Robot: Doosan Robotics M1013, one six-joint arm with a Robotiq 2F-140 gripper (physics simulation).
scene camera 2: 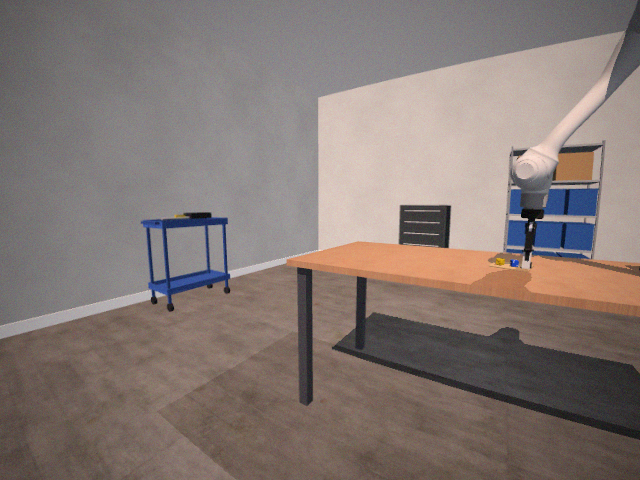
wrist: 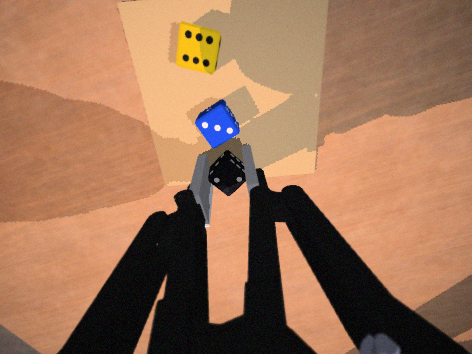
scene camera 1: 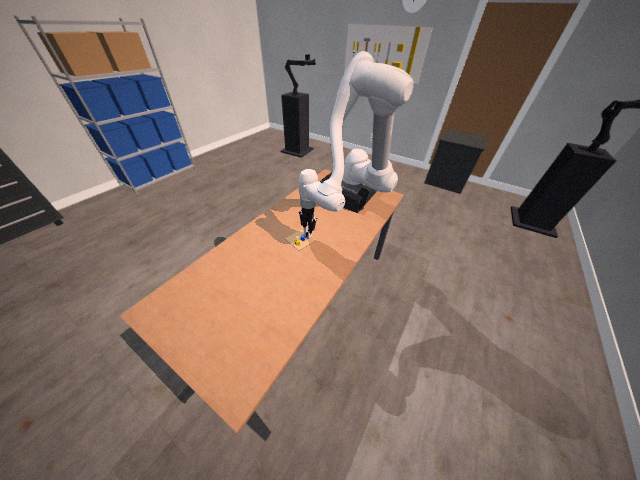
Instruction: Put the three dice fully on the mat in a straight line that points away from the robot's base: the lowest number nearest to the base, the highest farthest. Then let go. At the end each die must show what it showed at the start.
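Places are measured from the arm's base along level axes (x ahead, y left, z up), in millimetres.
Where they show: gripper, fingertip midpoint: [scene camera 2: 525,267] [wrist: 227,163] [scene camera 1: 307,236]; arm's base, origin of the base link: [scene camera 1: 350,185].
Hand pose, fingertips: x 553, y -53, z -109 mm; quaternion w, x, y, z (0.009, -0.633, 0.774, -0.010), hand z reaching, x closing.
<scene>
Things, the pixels of their centre, and the offset from my fingertips. Level surfaces: height alone.
- black die, body centre: [wrist: 228,172] 3 mm back, 1 mm left, 12 mm up
- blue die, body centre: [wrist: 218,123] [scene camera 2: 514,263] [scene camera 1: 303,237] 39 mm ahead, 10 mm right, 12 mm up
- yellow die, body centre: [wrist: 199,49] [scene camera 2: 500,261] [scene camera 1: 297,242] 89 mm ahead, 20 mm right, 12 mm up
- tan mat, body centre: [wrist: 232,102] [scene camera 2: 511,265] [scene camera 1: 300,239] 47 mm ahead, 26 mm right, 2 mm down
- wooden table, its level: 4 mm down
The gripper [wrist: 227,172] [scene camera 1: 308,236] [scene camera 2: 526,266] is shut on the black die [wrist: 228,174], which shows two white pips and sits cornerwise between the pads at the mat's near edge. Whether it touches the mat is hard to tell. The blue die [wrist: 217,125] [scene camera 1: 303,237] [scene camera 2: 514,262] shows three pips and lies turned on the mat, close beyond the black die. The yellow die [wrist: 198,48] [scene camera 1: 297,241] [scene camera 2: 499,261] shows six pips and lies farther out on the mat, a little to the left in the wrist view. The tan mat [wrist: 290,50] [scene camera 1: 299,248] lies on the table.
The wooden table [scene camera 1: 222,310] [scene camera 2: 403,263] carries the mat and the arm's base [scene camera 1: 355,198]. Away from the table stand a blue cart [scene camera 2: 188,222], a shelf rack with boxes, a drawer cabinet [scene camera 2: 424,225] and dark pedestals [scene camera 1: 295,124].
</scene>
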